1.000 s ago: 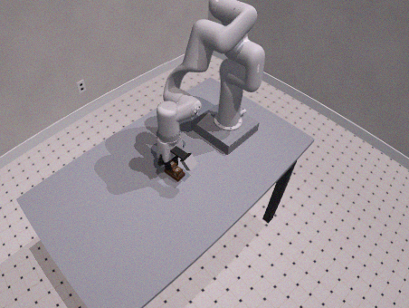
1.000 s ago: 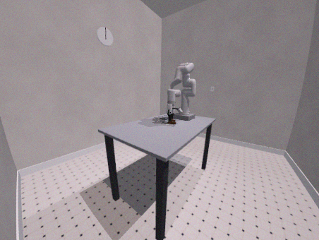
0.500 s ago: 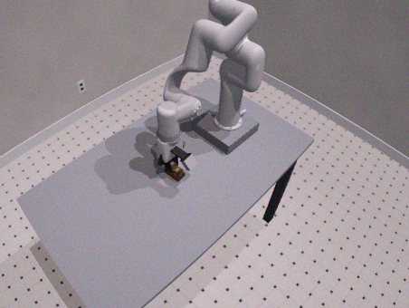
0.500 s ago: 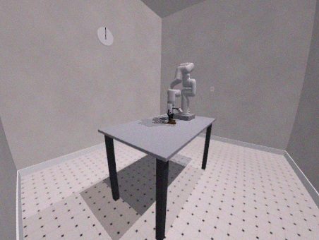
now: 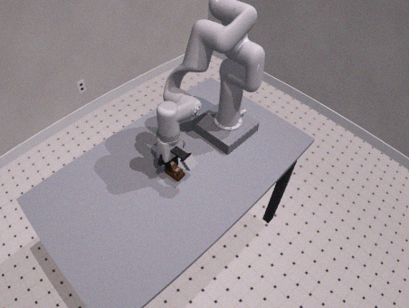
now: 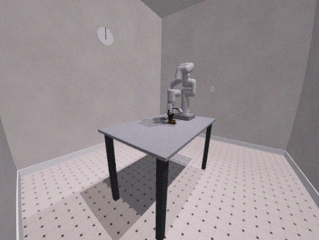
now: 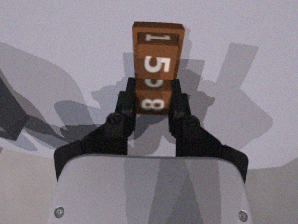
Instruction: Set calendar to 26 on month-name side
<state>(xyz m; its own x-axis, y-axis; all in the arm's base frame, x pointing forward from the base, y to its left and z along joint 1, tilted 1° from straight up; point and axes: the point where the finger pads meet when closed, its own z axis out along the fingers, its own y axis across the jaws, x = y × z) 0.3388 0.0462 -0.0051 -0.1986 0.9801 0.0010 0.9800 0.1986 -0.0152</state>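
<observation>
My hand is 2 cm above the brown cube. From my hand the other things lie so: brown wooden tray (4 cm below, 2 cm to the left).
</observation>
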